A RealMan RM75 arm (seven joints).
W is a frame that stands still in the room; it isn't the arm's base.
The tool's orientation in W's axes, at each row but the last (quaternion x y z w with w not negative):
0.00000 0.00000 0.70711 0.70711
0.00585 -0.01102 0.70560 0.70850
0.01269 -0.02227 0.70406 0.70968
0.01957 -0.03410 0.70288 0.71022
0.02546 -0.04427 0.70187 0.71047
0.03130 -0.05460 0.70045 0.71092
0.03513 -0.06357 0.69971 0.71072
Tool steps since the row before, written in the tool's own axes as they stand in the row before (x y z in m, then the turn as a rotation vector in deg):
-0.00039 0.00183 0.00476 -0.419 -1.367 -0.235
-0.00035 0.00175 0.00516 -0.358 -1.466 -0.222
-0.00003 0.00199 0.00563 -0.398 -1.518 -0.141
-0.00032 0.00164 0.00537 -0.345 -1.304 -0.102
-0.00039 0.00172 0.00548 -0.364 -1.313 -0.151
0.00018 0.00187 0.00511 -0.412 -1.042 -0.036
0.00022 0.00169 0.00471 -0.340 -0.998 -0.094
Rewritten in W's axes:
-0.00183 -0.00039 0.00476 1.367 -0.419 -0.235
-0.00179 -0.00047 0.00514 1.466 -0.359 -0.220
-0.00207 -0.00029 0.00559 1.517 -0.403 -0.140
-0.00176 -0.00071 0.00530 1.302 -0.351 -0.102
-0.00187 -0.00090 0.00537 1.313 -0.365 -0.152
-0.00204 -0.00041 0.00503 1.037 -0.422 -0.052
-0.00188 -0.00041 0.00463 0.997 -0.342 -0.101

